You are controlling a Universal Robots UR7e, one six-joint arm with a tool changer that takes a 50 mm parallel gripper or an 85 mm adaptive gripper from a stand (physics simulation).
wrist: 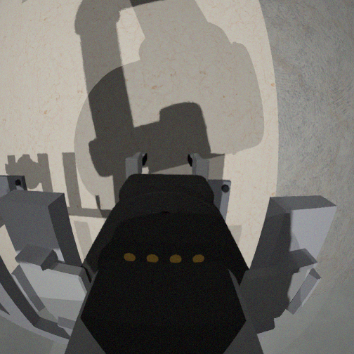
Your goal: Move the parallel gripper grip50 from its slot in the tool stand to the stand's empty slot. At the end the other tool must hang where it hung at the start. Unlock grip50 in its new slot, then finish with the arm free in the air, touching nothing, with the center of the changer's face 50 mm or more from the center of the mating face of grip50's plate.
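Parallel gripper (pixel 159 217), 5 cm from the lens.
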